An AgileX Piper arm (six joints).
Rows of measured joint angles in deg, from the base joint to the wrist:
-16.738, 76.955, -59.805, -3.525, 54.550, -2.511
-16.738, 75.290, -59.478, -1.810, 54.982, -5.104
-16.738, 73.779, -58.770, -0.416, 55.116, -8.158
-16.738, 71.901, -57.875, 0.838, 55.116, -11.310
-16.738, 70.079, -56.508, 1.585, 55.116, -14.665
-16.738, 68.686, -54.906, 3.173, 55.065, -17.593
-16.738, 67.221, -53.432, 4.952, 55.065, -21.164
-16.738, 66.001, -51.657, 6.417, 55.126, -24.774
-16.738, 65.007, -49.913, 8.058, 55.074, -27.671
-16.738, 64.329, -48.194, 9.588, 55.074, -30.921
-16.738, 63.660, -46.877, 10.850, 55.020, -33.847
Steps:
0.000, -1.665, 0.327, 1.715, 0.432, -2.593
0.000, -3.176, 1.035, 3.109, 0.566, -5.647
0.000, -5.054, 1.930, 4.363, 0.566, -8.799
0.000, -6.876, 3.297, 5.110, 0.566, -12.154
0.000, -8.269, 4.899, 6.698, 0.515, -15.082
0.000, -9.734, 6.373, 8.477, 0.515, -18.653
0.000, -10.954, 8.148, 9.942, 0.576, -22.263
0.000, -11.948, 9.892, 11.583, 0.524, -25.160
0.000, -12.626, 11.611, 13.113, 0.524, -28.410
0.000, -13.295, 12.928, 14.375, 0.470, -31.336

